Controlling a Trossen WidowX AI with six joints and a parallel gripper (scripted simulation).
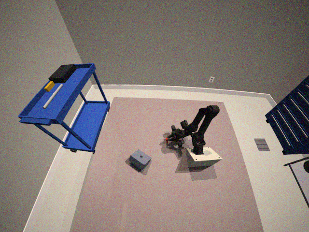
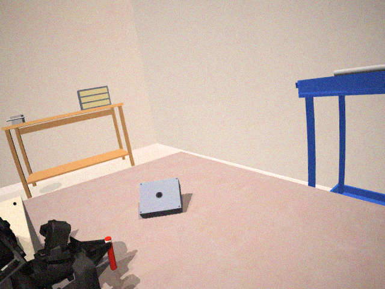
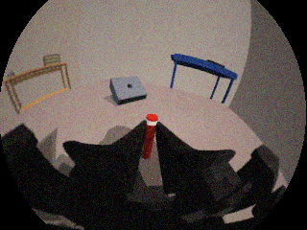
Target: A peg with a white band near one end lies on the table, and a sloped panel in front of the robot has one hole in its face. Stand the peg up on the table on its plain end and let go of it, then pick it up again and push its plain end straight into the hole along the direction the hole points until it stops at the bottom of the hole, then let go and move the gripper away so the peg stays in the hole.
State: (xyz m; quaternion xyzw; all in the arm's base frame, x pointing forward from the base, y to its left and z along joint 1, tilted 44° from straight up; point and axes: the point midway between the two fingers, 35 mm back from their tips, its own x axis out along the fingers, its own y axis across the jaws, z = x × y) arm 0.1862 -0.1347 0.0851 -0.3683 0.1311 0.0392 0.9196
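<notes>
The red peg lies 10 mm below my gripper tip. From my gripper tip the other things lie so: sloped grey panel: 220 mm ahead, 140 mm to the left, 30 mm below.
</notes>
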